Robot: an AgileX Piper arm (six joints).
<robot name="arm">
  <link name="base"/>
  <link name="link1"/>
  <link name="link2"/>
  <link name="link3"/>
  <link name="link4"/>
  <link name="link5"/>
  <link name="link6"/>
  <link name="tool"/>
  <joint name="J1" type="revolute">
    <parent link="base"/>
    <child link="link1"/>
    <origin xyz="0 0 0.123" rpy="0 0 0"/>
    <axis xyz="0 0 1"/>
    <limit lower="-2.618" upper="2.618"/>
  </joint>
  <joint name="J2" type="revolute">
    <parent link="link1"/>
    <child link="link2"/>
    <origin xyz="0 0 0" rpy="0 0 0"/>
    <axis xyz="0 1 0"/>
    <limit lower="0" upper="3.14"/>
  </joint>
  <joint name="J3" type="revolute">
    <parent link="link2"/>
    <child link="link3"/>
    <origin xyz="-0.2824 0 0.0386" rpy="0 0 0"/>
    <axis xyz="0 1 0"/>
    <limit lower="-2.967" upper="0"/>
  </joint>
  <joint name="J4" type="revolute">
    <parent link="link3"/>
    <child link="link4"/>
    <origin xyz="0.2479 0 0.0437" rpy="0 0 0"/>
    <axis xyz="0.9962 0 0.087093"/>
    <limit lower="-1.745" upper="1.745"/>
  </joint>
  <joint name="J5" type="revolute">
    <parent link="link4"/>
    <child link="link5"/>
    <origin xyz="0 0 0" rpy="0 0 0"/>
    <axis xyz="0 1 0"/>
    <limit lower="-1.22" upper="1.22"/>
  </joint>
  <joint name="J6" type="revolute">
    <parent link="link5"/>
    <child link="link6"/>
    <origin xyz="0.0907 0 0.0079" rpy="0 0 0"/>
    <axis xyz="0.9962 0 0.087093"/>
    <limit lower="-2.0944" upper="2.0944"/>
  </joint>
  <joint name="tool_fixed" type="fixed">
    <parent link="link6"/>
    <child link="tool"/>
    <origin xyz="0 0 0" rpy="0 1.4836 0"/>
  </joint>
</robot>
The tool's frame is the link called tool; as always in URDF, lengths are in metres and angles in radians.
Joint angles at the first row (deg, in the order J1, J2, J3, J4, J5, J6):
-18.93, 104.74, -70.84, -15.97, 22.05, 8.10
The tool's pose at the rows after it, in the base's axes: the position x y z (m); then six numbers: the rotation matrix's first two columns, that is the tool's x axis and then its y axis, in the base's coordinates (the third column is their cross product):
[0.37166 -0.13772 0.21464 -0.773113 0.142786 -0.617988 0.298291 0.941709 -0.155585]
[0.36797 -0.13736 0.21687 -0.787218 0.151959 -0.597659 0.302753 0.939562 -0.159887]
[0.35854 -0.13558 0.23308 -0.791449 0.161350 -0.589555 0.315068 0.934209 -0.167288]
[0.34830 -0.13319 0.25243 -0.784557 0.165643 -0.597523 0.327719 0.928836 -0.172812]
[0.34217 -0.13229 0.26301 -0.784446 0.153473 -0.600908 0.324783 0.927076 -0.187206]
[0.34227 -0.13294 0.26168 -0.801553 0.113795 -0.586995 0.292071 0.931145 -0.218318]
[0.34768 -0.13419 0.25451 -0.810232 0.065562 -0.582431 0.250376 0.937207 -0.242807]
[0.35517 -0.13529 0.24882 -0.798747 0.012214 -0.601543 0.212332 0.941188 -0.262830]
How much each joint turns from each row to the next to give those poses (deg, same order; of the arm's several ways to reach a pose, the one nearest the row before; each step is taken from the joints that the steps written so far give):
0.00, -0.09, 0.00, 0.00, 0.74, 0.00
0.00, -0.61, 0.00, 0.00, 2.13, 0.00
0.00, -2.86, 0.00, 0.00, 3.52, 0.00
0.00, -3.31, 0.00, 0.00, 2.81, -0.02
-0.05, -1.83, 0.00, -0.33, 1.44, -0.64
0.00, 0.20, 0.00, -0.61, 0.19, -2.04
0.00, 1.37, 0.00, -0.17, -1.82, -2.42
0.00, 1.37, 0.00, -0.07, -3.56, -2.18

